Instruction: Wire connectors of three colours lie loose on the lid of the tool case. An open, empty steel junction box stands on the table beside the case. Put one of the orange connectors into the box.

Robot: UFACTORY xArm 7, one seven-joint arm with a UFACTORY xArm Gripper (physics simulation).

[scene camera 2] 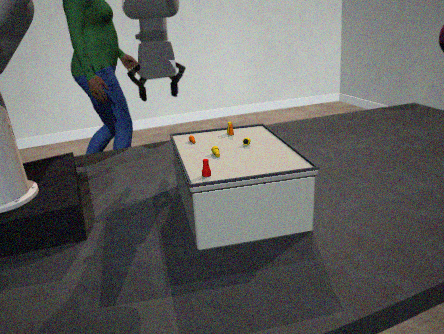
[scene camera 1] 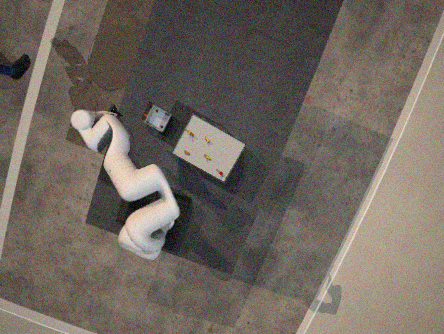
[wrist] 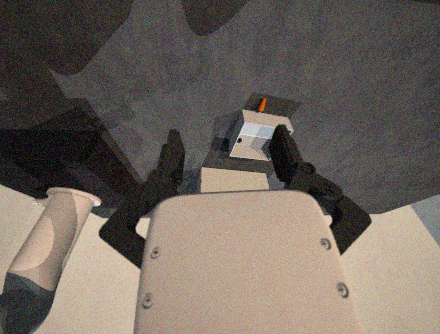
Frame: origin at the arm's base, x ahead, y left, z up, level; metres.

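Seen in the pictures: gripper, between the fingertips: (scene camera 2: 159, 98) (wrist: 227, 138); arm's base, origin of its link: (scene camera 2: 7, 198) (wrist: 76, 196).
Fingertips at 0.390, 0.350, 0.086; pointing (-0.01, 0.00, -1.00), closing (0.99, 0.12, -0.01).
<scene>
Pixels of each thing's top centre, then the offset from my fingertips to it, as dx, dy, dz. "*": a spot on its surface instead. Level surfaces: height alone.
- open box, centre of its top: (wrist: 258, 144) (scene camera 1: 157, 118) +0.094, -0.134, -0.118
- tool case, centre of its top: (scene camera 2: 236, 147) (wrist: 226, 223) (scene camera 1: 209, 147) +0.061, -0.439, -0.030
- orange-and-yellow shape, a spot on its surface: (scene camera 2: 230, 129) (scene camera 1: 192, 135) * +0.086, -0.342, -0.021
- table, height of its surface: dz -0.156
My gripper (scene camera 1: 114, 111) (scene camera 2: 159, 96) (wrist: 227, 138) is open and empty, high up, left of the steel junction box in scene camera 1. The open box (scene camera 1: 158, 117) (wrist: 267, 119) stands beside the tool case (scene camera 1: 223, 148) (scene camera 2: 252, 205) (wrist: 235, 180); its visible inside is empty, partly hidden by a finger in the wrist view. An orange connector (scene camera 1: 146, 115) (wrist: 262, 104) lies on the table outside the box, by its side away from the case. On the lid are an orange connector (scene camera 1: 187, 152) (scene camera 2: 192, 139), an orange-and-yellow shape (scene camera 1: 190, 133) (scene camera 2: 230, 129), two yellow connectors and a red one (scene camera 1: 221, 173) (scene camera 2: 206, 168).
The arm's base stands on a black block (scene camera 2: 45, 200) left of the case in scene camera 2. A person in a green top (scene camera 2: 95, 45) stands behind the gripper there. The case stands higher than the table (scene camera 2: 380, 165).
</scene>
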